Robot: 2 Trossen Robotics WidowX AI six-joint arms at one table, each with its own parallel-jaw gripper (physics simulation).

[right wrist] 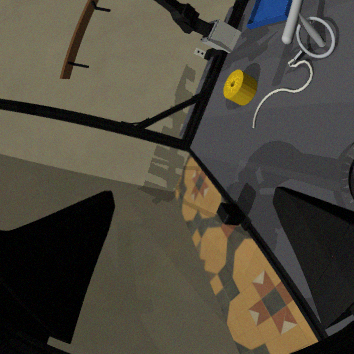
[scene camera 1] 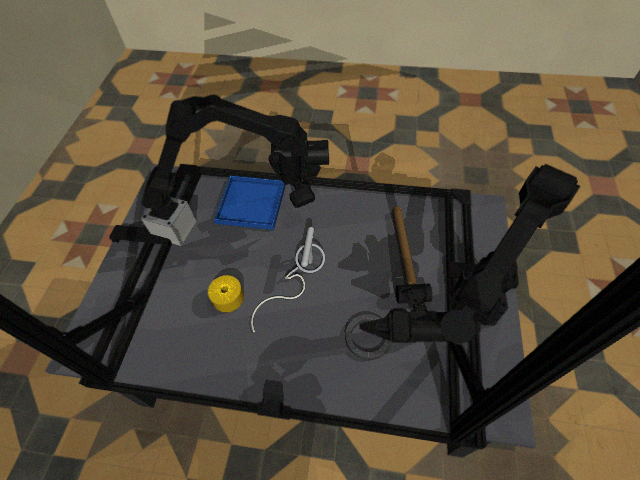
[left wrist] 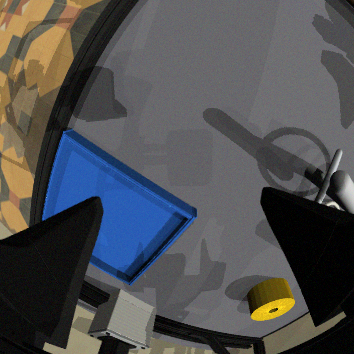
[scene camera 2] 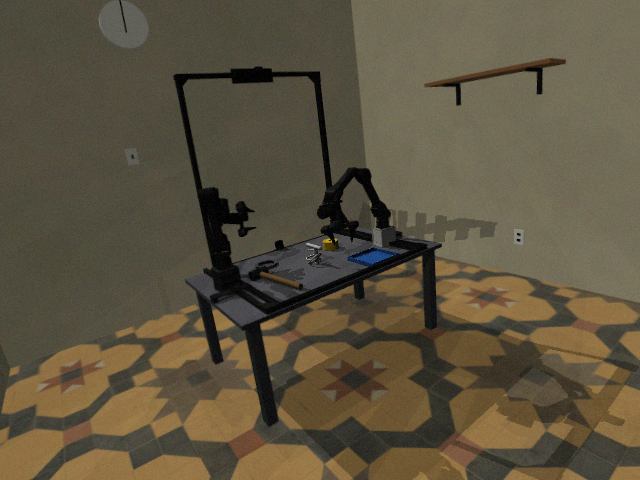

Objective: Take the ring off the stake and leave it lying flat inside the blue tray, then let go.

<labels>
My left gripper is open, with nothing in its grasp. My right gripper is open and holds nothing. A hammer rests on the table. A yellow spool rests on the table.
</labels>
